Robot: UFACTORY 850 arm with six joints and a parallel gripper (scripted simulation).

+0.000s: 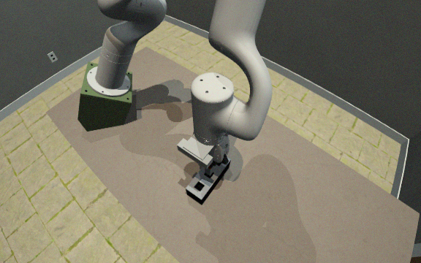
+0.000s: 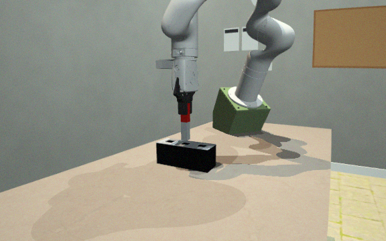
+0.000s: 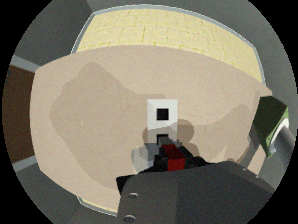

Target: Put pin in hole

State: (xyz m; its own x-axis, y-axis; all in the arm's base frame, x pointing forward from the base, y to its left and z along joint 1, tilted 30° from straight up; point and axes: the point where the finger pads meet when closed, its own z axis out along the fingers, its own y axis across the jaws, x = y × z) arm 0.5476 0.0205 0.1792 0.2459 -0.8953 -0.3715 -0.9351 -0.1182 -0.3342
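My hand is 20 mm above the pin. Round my hand: black block 150 mm below.
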